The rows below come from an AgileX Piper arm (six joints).
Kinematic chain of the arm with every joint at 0, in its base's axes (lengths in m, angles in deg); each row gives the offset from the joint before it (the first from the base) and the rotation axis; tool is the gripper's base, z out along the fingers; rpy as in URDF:
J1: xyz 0 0 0.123 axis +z
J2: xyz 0 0 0 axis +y
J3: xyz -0.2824 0 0.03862 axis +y
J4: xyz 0.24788 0 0.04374 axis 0.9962 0 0.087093
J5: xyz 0 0 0 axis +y
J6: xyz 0.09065 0 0.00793 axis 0.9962 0 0.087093
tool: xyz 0 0 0 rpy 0 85.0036 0
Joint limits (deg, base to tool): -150..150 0..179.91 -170..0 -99.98..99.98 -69.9..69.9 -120..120
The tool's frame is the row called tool.
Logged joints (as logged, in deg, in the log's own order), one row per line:
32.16 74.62 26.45 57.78 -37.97 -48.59
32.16 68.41 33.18 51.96 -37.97 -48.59
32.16 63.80 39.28 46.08 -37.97 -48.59
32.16 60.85 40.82 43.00 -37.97 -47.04
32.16 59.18 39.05 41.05 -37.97 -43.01
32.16 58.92 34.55 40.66 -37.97 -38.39
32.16 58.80 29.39 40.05 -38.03 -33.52
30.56 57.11 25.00 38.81 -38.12 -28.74
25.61 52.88 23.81 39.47 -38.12 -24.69
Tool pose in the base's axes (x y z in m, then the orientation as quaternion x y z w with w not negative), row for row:
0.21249 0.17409 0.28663 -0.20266 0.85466 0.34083 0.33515
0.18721 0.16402 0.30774 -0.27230 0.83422 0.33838 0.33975
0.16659 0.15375 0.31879 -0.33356 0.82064 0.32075 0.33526
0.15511 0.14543 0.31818 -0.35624 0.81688 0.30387 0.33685
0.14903 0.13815 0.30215 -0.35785 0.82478 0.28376 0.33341
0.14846 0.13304 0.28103 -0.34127 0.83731 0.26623 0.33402
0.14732 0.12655 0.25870 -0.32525 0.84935 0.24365 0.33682
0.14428 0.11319 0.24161 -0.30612 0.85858 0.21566 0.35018
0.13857 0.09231 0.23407 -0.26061 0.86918 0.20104 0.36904
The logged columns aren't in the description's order. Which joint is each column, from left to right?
Columns, left to right: J1, J2, J5, J4, J6, J3.
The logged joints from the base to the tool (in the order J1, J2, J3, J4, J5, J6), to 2 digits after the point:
32.16 74.62 -48.59 57.78 26.45 -37.97
32.16 68.41 -48.59 51.96 33.18 -37.97
32.16 63.80 -48.59 46.08 39.28 -37.97
32.16 60.85 -47.04 43.00 40.82 -37.97
32.16 59.18 -43.01 41.05 39.05 -37.97
32.16 58.92 -38.39 40.66 34.55 -37.97
32.16 58.80 -33.52 40.05 29.39 -38.03
30.56 57.11 -28.74 38.81 25.00 -38.12
25.61 52.88 -24.69 39.47 23.81 -38.12

